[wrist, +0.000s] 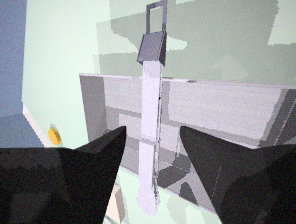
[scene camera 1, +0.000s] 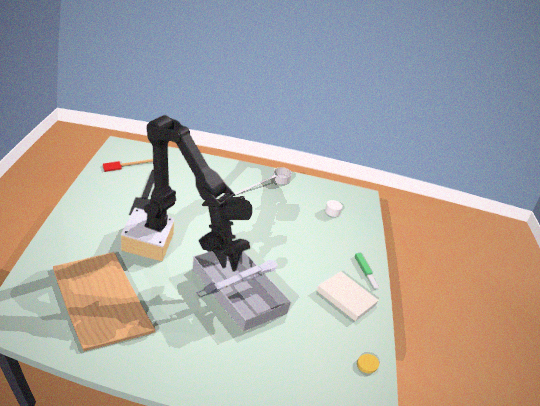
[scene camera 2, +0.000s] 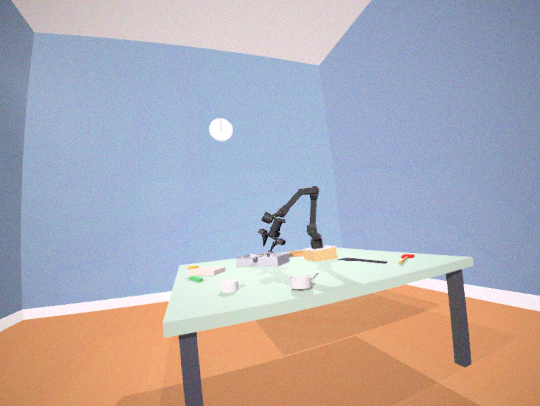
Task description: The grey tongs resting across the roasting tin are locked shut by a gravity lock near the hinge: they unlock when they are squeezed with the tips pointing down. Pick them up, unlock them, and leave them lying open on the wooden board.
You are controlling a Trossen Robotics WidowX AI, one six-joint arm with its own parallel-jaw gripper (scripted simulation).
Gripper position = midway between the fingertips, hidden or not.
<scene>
In view: the gripper [scene camera 1: 229,269], a cream block [scene camera 1: 347,295], a grey roasting tin [wrist: 247,113] and a wooden board [scene camera 1: 103,307].
The gripper shows as well in the wrist view [wrist: 153,130].
</scene>
